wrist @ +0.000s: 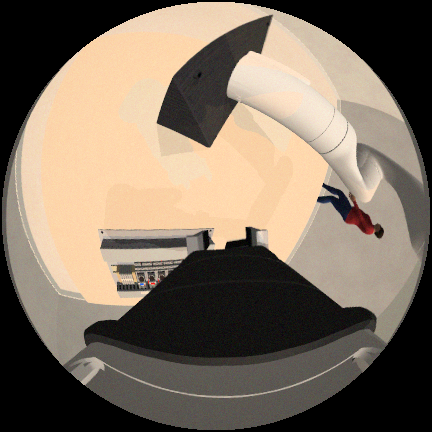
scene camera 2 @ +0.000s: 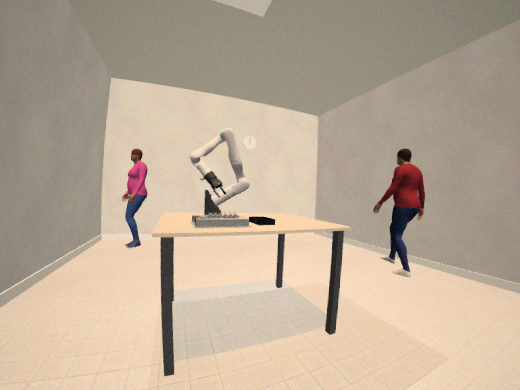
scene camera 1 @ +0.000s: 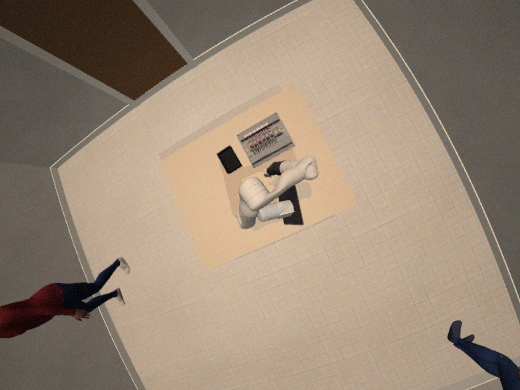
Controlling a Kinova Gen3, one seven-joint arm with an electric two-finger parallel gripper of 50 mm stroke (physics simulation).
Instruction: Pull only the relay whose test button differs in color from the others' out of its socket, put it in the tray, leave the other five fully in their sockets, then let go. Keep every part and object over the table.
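Pixels of known places: gripper, between the fingertips: [wrist: 226,236] [scene camera 2: 222,195] [scene camera 1: 267,172]; arm's base, origin of its link: [wrist: 239,75] [scene camera 2: 213,201] [scene camera 1: 289,207].
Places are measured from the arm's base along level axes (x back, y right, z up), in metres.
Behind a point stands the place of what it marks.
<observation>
The grey relay panel [scene camera 1: 286,142] {x -0.382, y 0.164, z -0.070 m} [scene camera 2: 221,223] [wrist: 145,254] {x -0.386, y 0.082, z -0.070 m} lies on the table, with a row of relays in sockets. In the wrist view one relay [wrist: 142,277] {x -0.463, y 0.096, z -0.060 m} shows a blue button, and two neighbours, a relay [wrist: 152,277] {x -0.463, y 0.068, z -0.058 m} and another relay [wrist: 161,275] {x -0.462, y 0.042, z -0.063 m}, show red ones; the rest are hidden behind the gripper body. The black tray [scene camera 1: 229,160] {x -0.468, y -0.238, z -0.109 m} [scene camera 2: 262,220] {x -0.549, y -0.204, z -0.083 m} stands beside the panel and appears empty in the overhead view. My gripper [scene camera 1: 266,175] {x -0.242, y -0.020, z 0.057 m} [scene camera 2: 220,193] {x -0.242, y -0.020, z 0.057 m} [wrist: 226,236] {x -0.242, y -0.020, z 0.057 m} is open and empty, high above the table on the arm-base side of the panel.
The table [scene camera 1: 190,200] {x -0.348, y -0.635, z -0.113 m} [scene camera 2: 300,223] {x -0.514, y -0.503, z -0.113 m} [wrist: 75,150] {x -0.162, y 0.265, z -0.113 m} carries the panel, the tray and the arm. A black arm mount [scene camera 1: 295,212] {x 0.041, y 0.022, z 0.047 m} [scene camera 2: 210,204] {x -0.113, y 0.046, z -0.017 m} [wrist: 192,100] {x -0.101, y 0.064, z 0.058 m} rises behind the gripper. The panel also holds wires and terminal blocks. People stand on the floor away from the table.
</observation>
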